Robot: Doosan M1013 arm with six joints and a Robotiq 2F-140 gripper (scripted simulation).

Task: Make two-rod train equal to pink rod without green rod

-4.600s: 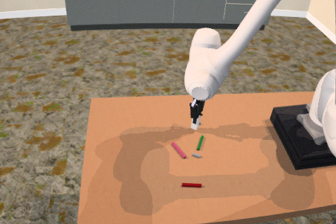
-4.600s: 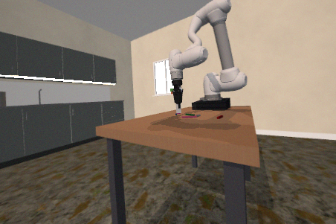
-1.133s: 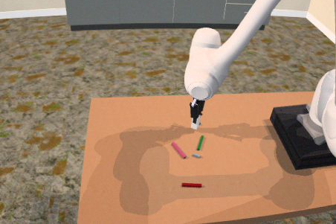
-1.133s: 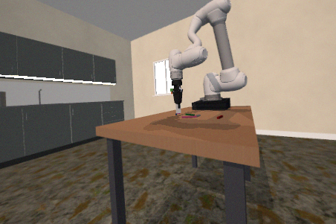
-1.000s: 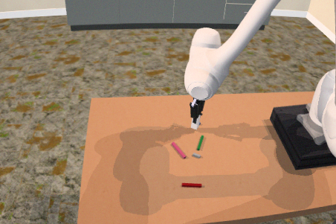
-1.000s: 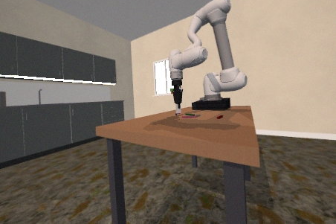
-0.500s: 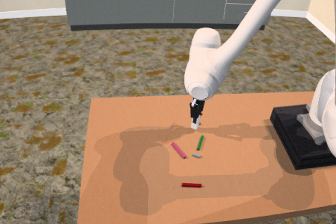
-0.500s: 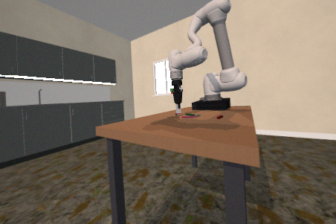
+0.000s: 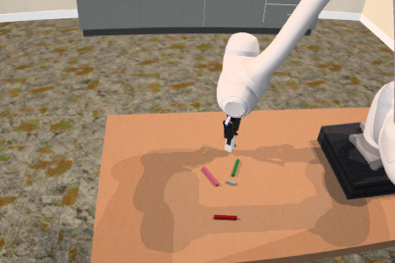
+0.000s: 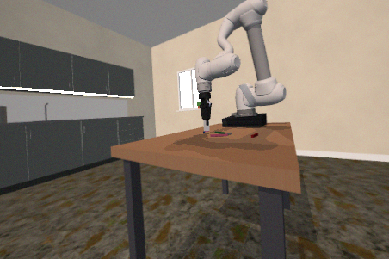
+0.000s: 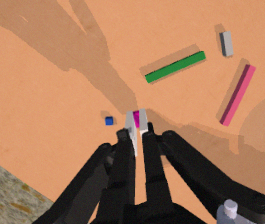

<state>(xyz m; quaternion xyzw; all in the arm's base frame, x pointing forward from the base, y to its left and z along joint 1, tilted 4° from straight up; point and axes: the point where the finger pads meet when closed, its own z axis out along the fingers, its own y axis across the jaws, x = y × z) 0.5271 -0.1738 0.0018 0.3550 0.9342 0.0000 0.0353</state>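
Now: the blue rod 4 cm below my hand, 3 cm to the right of it and 3 cm behind it. Also, from my hand: green rod 8 cm to the left, 4 cm below; then magenta rod 3 cm below; then pink rod 11 cm to the left, 10 cm ahead, 4 cm below.
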